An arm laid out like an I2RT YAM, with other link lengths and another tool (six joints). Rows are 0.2 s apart.
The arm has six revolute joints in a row. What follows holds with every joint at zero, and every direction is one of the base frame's. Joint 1 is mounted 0.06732 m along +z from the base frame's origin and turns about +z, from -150 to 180 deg. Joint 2 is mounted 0.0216 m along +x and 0.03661 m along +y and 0.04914 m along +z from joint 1 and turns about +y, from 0 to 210 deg. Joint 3 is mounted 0.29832 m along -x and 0.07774 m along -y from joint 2 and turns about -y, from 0 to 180 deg. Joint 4 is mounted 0.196 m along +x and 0.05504 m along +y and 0.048 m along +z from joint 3 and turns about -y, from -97 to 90 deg. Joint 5 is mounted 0.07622 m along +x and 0.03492 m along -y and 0.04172 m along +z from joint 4 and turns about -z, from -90 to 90 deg. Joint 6 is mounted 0.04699 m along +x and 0.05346 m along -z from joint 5 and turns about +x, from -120 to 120 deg. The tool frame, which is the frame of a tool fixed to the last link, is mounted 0.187 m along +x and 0.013 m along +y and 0.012 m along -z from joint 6; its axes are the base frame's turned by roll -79.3, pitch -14.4 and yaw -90 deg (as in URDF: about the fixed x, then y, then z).
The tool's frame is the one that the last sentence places.
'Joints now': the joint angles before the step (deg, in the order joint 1, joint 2, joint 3, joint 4, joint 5, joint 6). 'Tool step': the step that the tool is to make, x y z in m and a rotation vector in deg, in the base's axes. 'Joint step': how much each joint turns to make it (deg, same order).
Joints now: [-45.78, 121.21, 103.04, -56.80, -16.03, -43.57]
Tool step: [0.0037, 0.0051, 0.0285, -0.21, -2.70, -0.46]
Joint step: [-0.04, -2.89, 1.90, -2.49, -1.60, 0.94]
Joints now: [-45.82, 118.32, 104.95, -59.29, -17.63, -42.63]
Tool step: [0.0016, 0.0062, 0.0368, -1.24, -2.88, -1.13]
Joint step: [0.33, -4.08, 2.24, -2.85, -0.65, 1.86]
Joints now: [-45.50, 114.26, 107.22, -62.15, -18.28, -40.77]
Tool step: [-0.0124, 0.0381, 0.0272, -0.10, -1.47, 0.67]
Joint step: [2.41, -8.32, -5.67, -0.87, -0.25, 2.07]
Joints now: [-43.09, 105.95, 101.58, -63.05, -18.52, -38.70]
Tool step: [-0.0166, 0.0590, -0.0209, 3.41, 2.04, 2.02]
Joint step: [5.13, -6.95, -14.22, 4.63, -0.05, 3.54]
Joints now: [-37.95, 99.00, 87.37, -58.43, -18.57, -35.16]
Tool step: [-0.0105, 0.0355, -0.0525, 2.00, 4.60, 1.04]
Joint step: [5.30, -0.50, -13.70, 9.46, 2.30, 3.91]
